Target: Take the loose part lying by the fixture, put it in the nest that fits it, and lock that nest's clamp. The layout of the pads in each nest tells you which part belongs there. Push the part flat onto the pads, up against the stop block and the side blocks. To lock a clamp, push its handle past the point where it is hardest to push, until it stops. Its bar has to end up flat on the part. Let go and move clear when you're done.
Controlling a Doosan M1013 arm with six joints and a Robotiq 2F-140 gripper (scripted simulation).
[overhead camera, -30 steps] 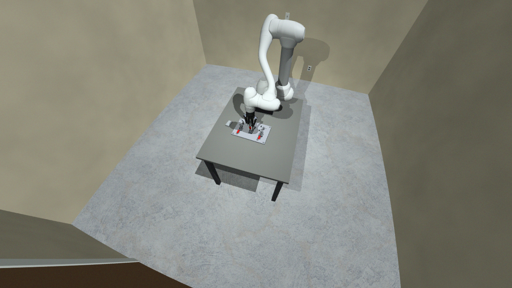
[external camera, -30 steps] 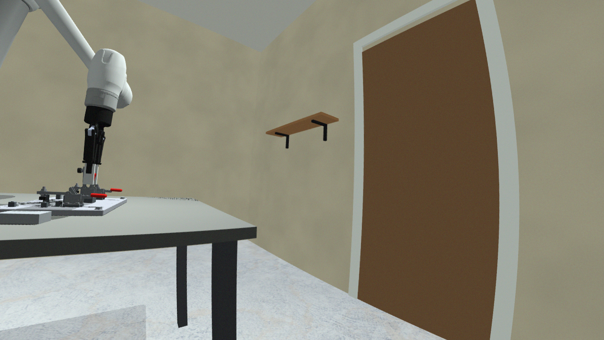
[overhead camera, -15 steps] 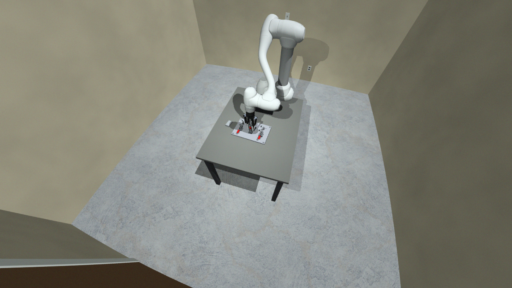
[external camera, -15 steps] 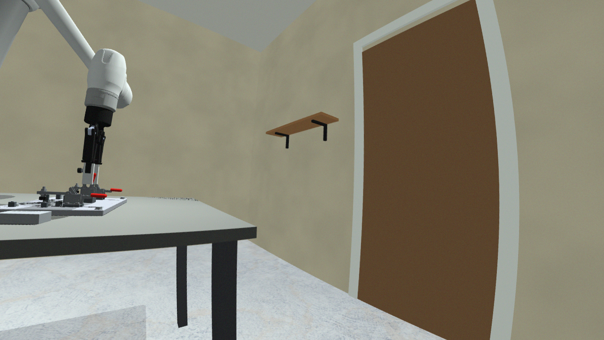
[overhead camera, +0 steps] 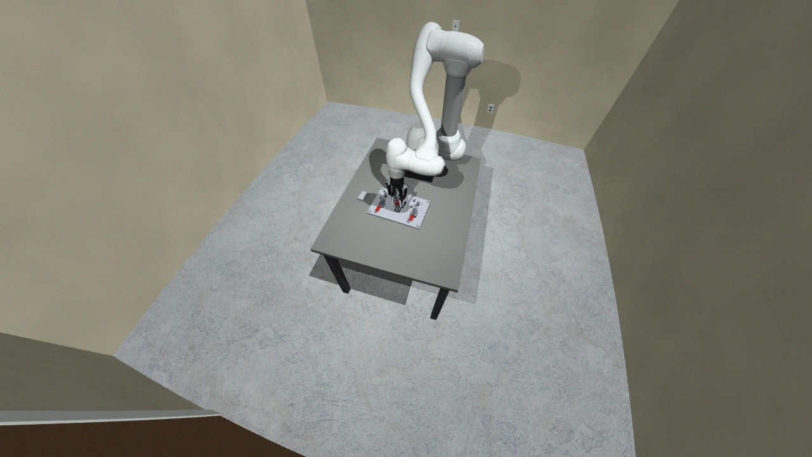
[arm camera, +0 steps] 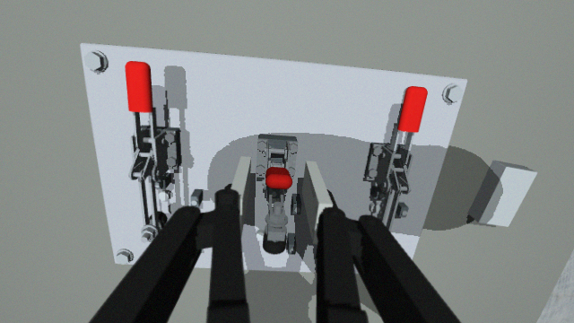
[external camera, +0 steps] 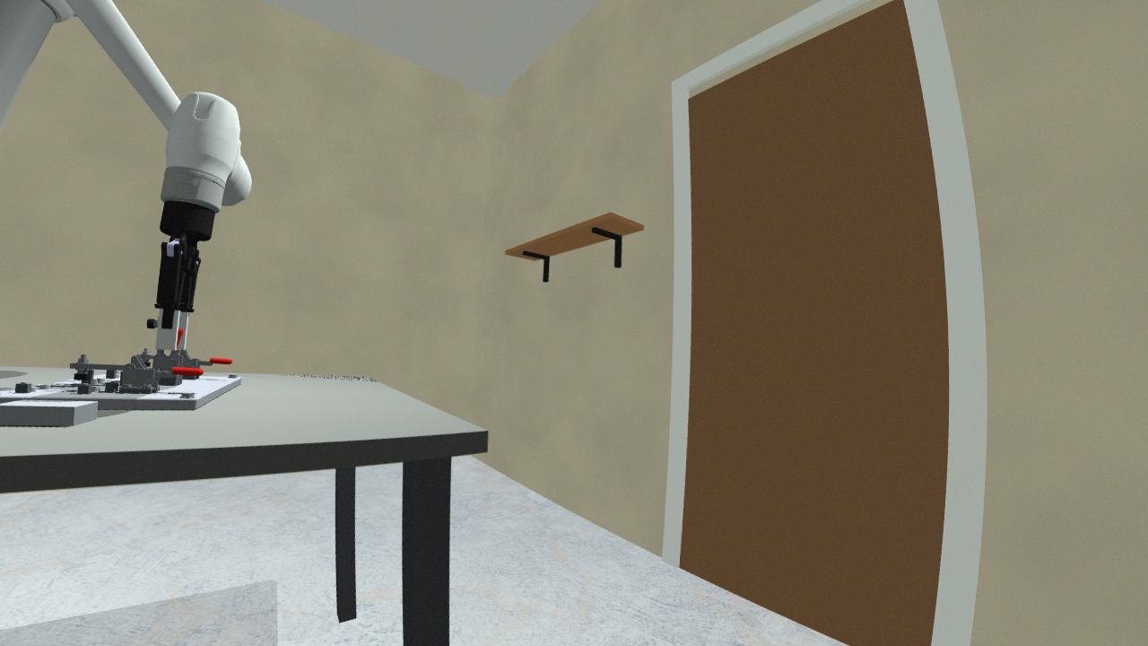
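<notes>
The grey block part is 100 mm behind my hand, 240 mm to the right of it and 100 mm below it. Also, from my hand: white fixture plate 30 mm behind, 10 mm to the left, 100 mm below.
</notes>
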